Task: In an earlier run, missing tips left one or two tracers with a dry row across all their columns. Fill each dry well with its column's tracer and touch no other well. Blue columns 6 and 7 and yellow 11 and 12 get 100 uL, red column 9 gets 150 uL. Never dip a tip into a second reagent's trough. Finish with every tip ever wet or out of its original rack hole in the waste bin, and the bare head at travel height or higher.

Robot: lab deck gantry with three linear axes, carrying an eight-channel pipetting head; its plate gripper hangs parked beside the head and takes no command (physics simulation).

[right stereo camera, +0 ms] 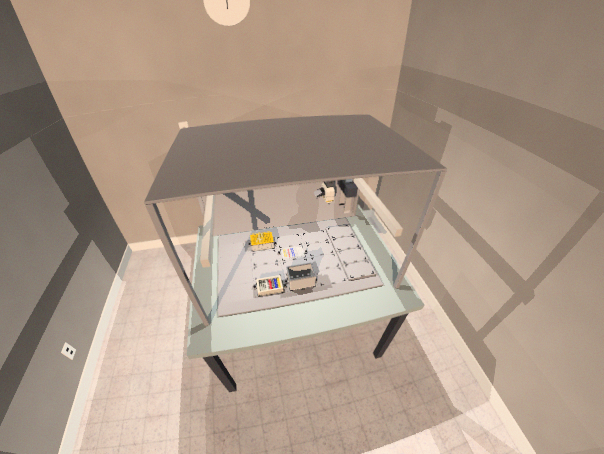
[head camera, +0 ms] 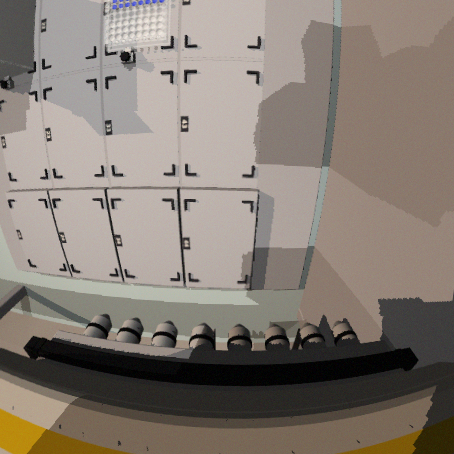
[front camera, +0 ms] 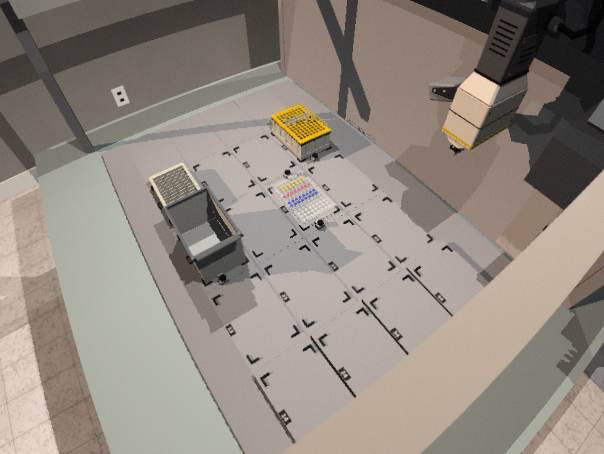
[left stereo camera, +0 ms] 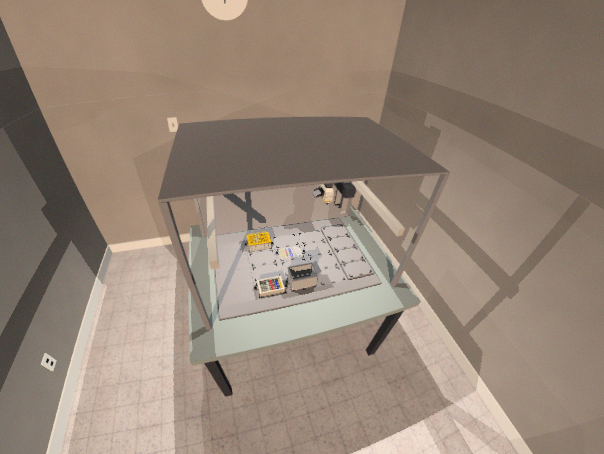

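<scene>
The pipetting head [front camera: 481,116] [left stereo camera: 328,194] [right stereo camera: 328,192] hangs high near the deck's far right side. In the head view its eight nozzles are bare. The parked plate gripper's fingers cannot be made out. The yellow-topped tip rack [front camera: 316,146] [left stereo camera: 260,246] [right stereo camera: 263,246] has grey patches in its top. The well plate [front camera: 316,208] [head camera: 137,30] [left stereo camera: 298,251] [right stereo camera: 299,251] has yellow, red and blue wells beside clear ones; single dry wells are too small to tell. The reagent trough rack [front camera: 165,171] [left stereo camera: 272,293] [right stereo camera: 270,292] shows coloured troughs beside the grey waste bin [front camera: 222,256] [head camera: 17,30] [left stereo camera: 303,282] [right stereo camera: 302,283].
The bin's high walls adjoin the trough rack. Black corner brackets mark deck slots. Small black knobs [front camera: 320,224] [head camera: 126,56] stand beside the labware. A dark canopy [left stereo camera: 300,150] [right stereo camera: 300,147] on posts covers the deck, and a beige beam [front camera: 450,320] crosses the front view.
</scene>
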